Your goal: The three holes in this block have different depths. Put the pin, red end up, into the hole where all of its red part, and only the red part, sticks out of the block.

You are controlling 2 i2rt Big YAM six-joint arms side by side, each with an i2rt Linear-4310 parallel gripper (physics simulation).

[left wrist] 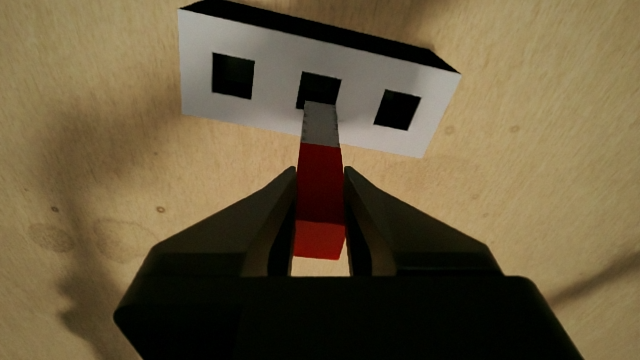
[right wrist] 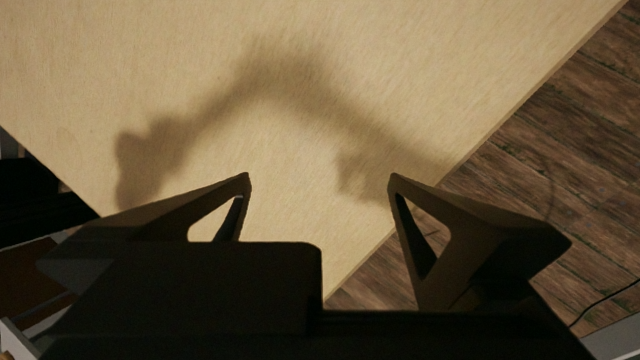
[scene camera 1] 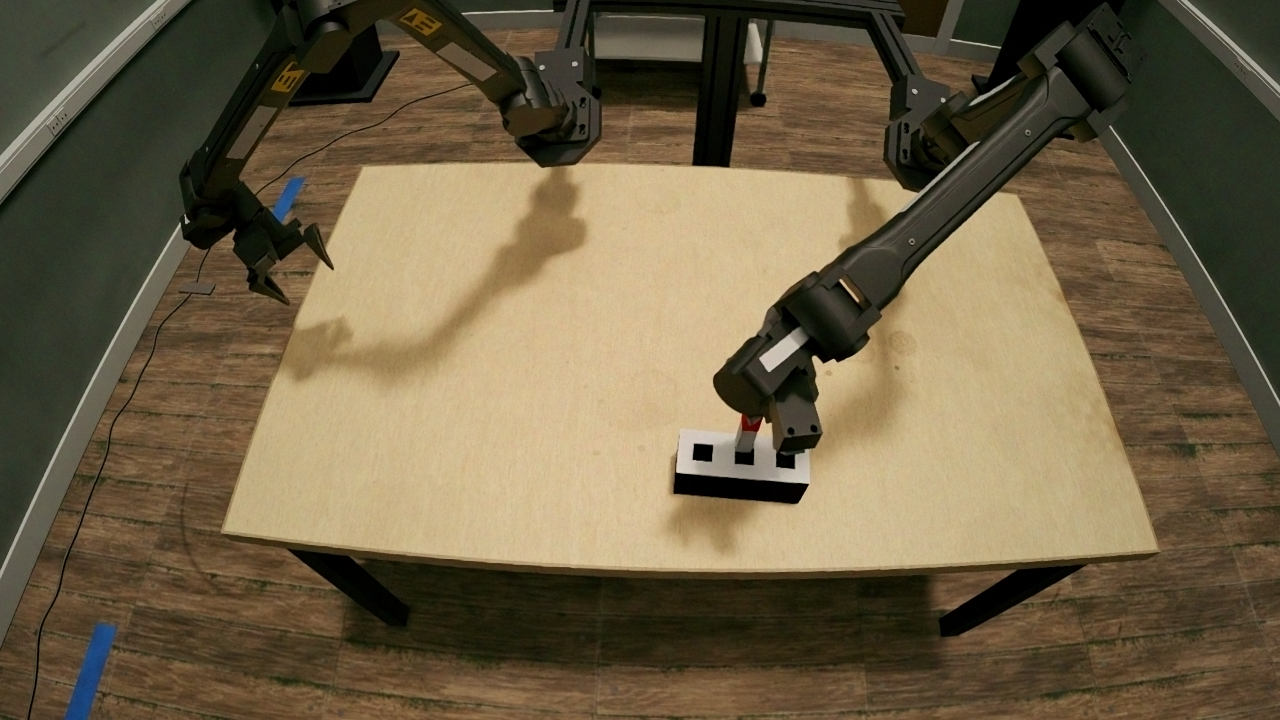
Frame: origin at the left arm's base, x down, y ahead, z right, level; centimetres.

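Seen in the pictures: left gripper, between the fingertips: (left wrist: 320, 178) (scene camera 1: 757, 420); right gripper, between the fingertips: (right wrist: 319, 180) (scene camera 1: 310, 286); left arm's base, origin of its link: (scene camera 1: 926, 151); right arm's base, origin of its link: (scene camera 1: 556, 122).
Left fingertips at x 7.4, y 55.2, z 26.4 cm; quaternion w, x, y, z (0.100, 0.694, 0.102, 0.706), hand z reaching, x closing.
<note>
Pixels of each thing's middle, then the offset from my left fingertips to it. Level surfaces: height alone.
- block, middle of its body: (left wrist: 317, 78) (scene camera 1: 740, 467) dx +14.3, dy -0.2, dz +0.1 cm
- pin, middle of its body: (left wrist: 317, 162) (scene camera 1: 749, 423) dx +4.3, dy -1.9, dz +0.5 cm
- wooden table, height of its surface: dx +18.1 cm
The block (scene camera 1: 721, 467) (left wrist: 274, 109) has a white top, black sides and three square holes in a row, and stands near the table's front edge. My left gripper (left wrist: 320, 178) is shut on the pin (scene camera 1: 747, 433) (left wrist: 320, 182) by its red part. The pin is red end up, with its grey-white lower end at the near edge of the middle hole (scene camera 1: 743, 457) (left wrist: 320, 87) in the left wrist view. I cannot tell whether its tip is inside the hole. The depths of the holes cannot be made out. My right gripper (scene camera 1: 310, 282) (right wrist: 319, 180) is open and empty, at the table's left edge in the scene view.
The block stands on the wooden table (scene camera 1: 501, 465) (right wrist: 310, 125). The left arm (scene camera 1: 930, 214) reaches over the table from the back right of the picture. A black frame (scene camera 1: 716, 89) stands behind the table.
</note>
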